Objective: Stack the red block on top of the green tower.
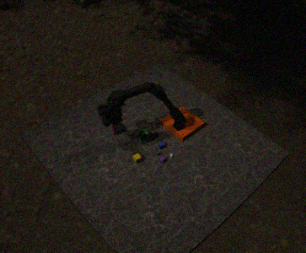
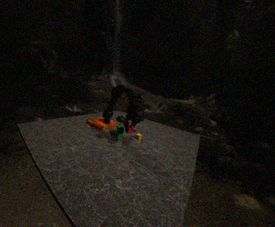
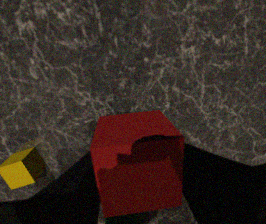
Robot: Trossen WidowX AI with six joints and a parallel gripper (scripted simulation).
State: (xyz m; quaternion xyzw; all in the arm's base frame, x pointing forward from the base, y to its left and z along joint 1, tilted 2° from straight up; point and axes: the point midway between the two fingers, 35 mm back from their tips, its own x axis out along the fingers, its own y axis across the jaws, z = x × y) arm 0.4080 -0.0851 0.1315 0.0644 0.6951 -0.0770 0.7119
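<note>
Right now my gripper tip is 230 mm past the blue block, 150 mm to the right of it and 110 mm above it. From my gripper tip the other things lie so: red block: 10 mm above; purple block: 170 mm behind, 250 mm to the left, 110 mm below; yellow block: 40 mm behind, 170 mm to the left, 110 mm below.
</note>
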